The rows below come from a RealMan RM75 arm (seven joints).
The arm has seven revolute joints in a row. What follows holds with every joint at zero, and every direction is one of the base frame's.
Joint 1 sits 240.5 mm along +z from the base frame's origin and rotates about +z.
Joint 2 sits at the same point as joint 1 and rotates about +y.
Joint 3 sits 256 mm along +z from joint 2 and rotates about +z.
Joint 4 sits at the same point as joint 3 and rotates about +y.
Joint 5 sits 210 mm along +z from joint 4 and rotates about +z.
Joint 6 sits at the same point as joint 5 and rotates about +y.
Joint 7 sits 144 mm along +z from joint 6 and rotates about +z.
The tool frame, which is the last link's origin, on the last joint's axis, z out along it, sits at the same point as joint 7; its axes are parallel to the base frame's.
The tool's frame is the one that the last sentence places.
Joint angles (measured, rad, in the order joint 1, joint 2, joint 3, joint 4, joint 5, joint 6, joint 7), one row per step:
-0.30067, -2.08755, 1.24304, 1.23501, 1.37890, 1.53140, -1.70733
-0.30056, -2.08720, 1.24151, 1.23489, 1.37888, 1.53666, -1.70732
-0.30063, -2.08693, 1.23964, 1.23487, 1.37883, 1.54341, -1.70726
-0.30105, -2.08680, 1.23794, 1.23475, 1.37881, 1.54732, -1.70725
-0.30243, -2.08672, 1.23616, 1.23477, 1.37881, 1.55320, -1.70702
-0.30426, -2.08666, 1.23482, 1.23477, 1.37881, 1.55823, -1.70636
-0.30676, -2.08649, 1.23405, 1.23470, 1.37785, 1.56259, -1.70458
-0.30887, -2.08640, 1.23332, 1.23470, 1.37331, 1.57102, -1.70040
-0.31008, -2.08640, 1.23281, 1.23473, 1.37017, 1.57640, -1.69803
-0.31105, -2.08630, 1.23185, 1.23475, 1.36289, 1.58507, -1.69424
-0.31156, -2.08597, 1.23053, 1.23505, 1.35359, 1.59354, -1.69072
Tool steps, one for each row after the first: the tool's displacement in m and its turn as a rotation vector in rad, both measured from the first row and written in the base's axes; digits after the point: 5 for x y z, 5 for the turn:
-0.00014, -0.00058, 0.00030, -0.00240, -0.00029, -0.00276
-0.00018, -0.00132, 0.00064, -0.00551, -0.00080, -0.00670
-0.00016, -0.00163, 0.00095, -0.00688, -0.00129, -0.00895
0.00021, -0.00208, 0.00125, -0.00937, -0.00182, -0.01378
0.00075, -0.00239, 0.00146, -0.01134, -0.00214, -0.01896
0.00158, -0.00255, 0.00168, -0.01239, -0.00290, -0.02546
0.00277, -0.00334, 0.00219, -0.01409, -0.00688, -0.03661
0.00352, -0.00387, 0.00254, -0.01527, -0.00979, -0.04343
0.00462, -0.00484, 0.00338, -0.01665, -0.01661, -0.05361
0.00573, -0.00579, 0.00461, -0.01713, -0.02528, -0.06334

